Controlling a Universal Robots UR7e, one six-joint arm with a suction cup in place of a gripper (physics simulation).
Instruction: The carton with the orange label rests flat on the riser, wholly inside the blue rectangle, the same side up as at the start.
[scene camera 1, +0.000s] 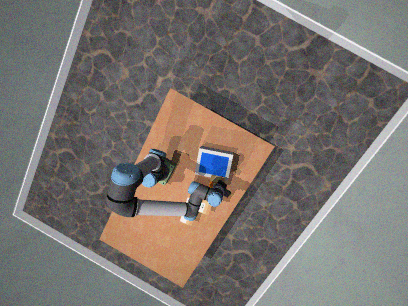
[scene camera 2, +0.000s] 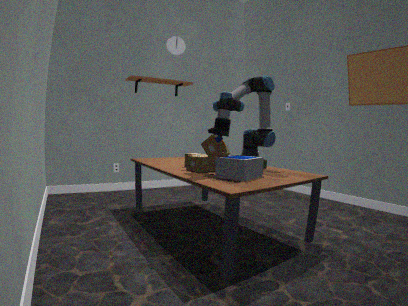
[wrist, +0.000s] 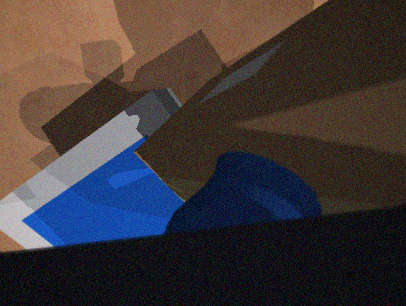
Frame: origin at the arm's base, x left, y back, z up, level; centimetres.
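Where they show: hand, tool point: (scene camera 2: 219, 143) (wrist: 207, 186).
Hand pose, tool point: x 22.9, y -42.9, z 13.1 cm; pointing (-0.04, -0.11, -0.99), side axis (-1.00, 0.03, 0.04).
Observation:
Things, the pixels of their top centre, and the offset from my tool point. "spot": a spot on its surface instead. Level surfaces: height alone.
- carton with the orange label, top centre: (scene camera 2: 216, 134) (scene camera 1: 215, 192) dx -4.7, dy +0.3, dz +5.0 cm
- grey riser, top centre: (wrist: 151, 250) (scene camera 2: 240, 157) (scene camera 1: 213, 164) dx +7.2, dy +11.3, dz -8.2 cm
- blue rectangle, top centre: (wrist: 151, 250) (scene camera 2: 240, 157) (scene camera 1: 213, 164) dx +7.2, dy +11.3, dz -8.2 cm
- table, surface height: dz -20.2 cm
- brown carton, surface spot: (scene camera 2: 196, 162) spot: dx -19.3, dy -5.5, dz -13.9 cm
The carton with the orange label (scene camera 1: 212, 184) (scene camera 2: 214, 146) (wrist: 300, 105) hangs in the air, clearly tilted, from the blue suction cup of my gripper (scene camera 2: 218, 137) (wrist: 250, 192). In the first scene view the arm partly covers it, and a bit of orange shows at the riser's near side. In the wrist view its corner overlaps part of the riser. The grey riser (scene camera 1: 231, 165) (scene camera 2: 235, 170) (wrist: 92, 150) stands on the table, with the blue rectangle (scene camera 1: 213, 164) (scene camera 2: 242, 157) (wrist: 110, 205) on its top. Its contact with the riser cannot be told.
Other cartons stand on the table (scene camera 1: 150, 250) (scene camera 2: 170, 163) beside the riser: one (scene camera 1: 204, 207) beneath the arm, and another (scene camera 1: 185, 219) next to it. A brown carton (scene camera 2: 196, 162) also shows left of the riser in the second scene view.

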